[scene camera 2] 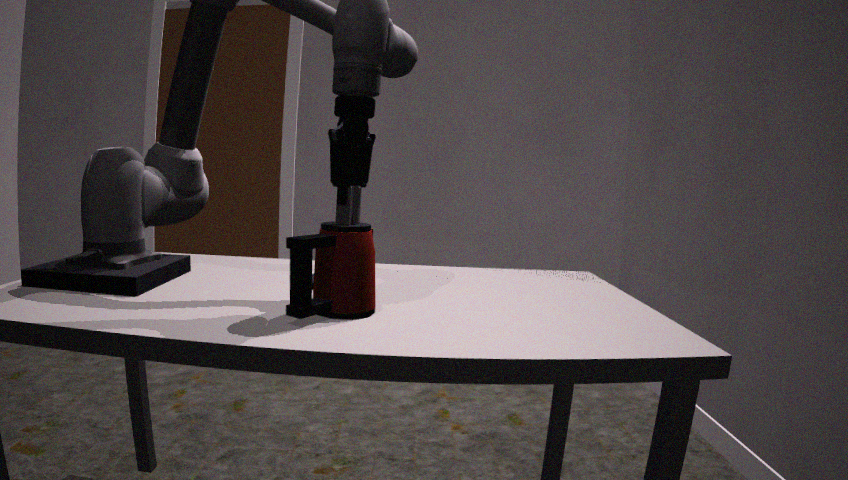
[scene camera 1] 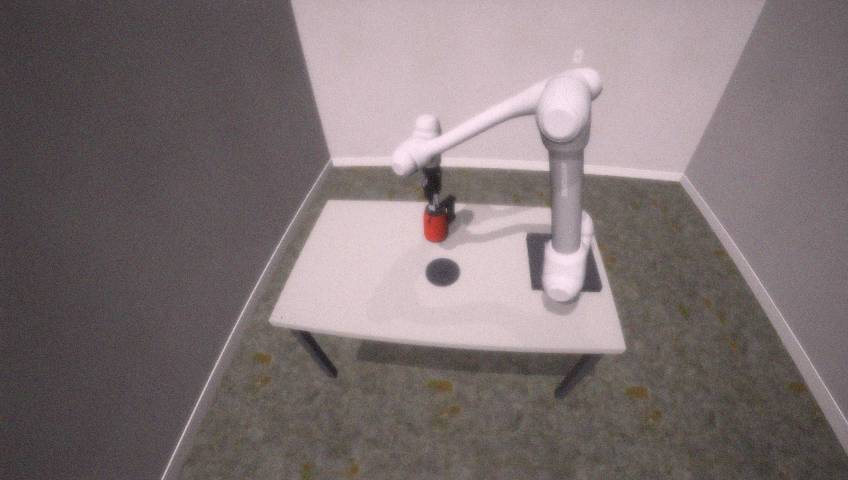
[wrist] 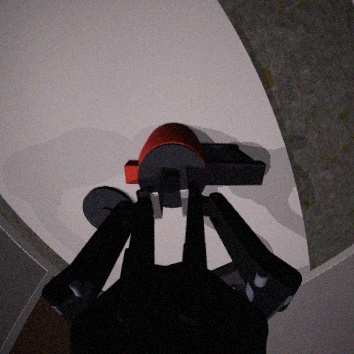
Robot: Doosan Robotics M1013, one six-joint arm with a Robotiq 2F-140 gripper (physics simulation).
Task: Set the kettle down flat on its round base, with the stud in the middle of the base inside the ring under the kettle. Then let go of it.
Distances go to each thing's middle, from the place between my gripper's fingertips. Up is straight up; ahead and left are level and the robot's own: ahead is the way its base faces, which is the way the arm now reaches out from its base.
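The red kettle [scene camera 1: 436,223] has my gripper 80 mm above it and 20 mm to the left of it. There is also the round black base [scene camera 1: 441,272], which is 230 mm to the left of my hand, 160 mm below it and 90 mm behind it.
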